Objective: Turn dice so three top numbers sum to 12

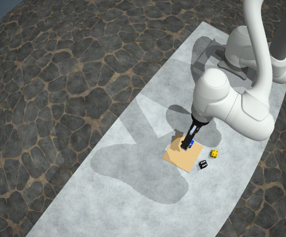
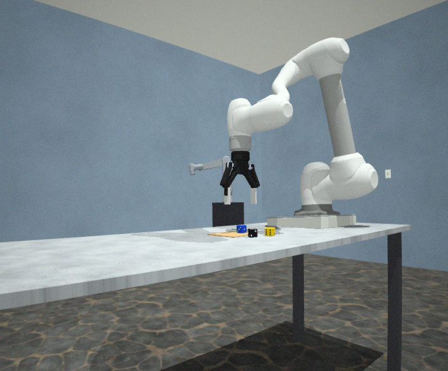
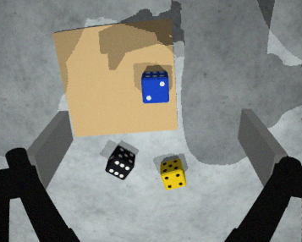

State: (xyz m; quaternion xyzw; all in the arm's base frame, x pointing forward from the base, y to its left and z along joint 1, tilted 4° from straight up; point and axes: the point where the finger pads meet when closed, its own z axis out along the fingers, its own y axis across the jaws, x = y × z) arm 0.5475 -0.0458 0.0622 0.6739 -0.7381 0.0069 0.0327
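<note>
Right now the black die is 6 cm ahead of my hand, 11 cm to the left of it and 11 cm below it. Also, from my hand: blue die 11 cm below; tan mat 5 cm ahead, 13 cm below; yellow die 1 cm behind, 13 cm to the left, 11 cm below.
</note>
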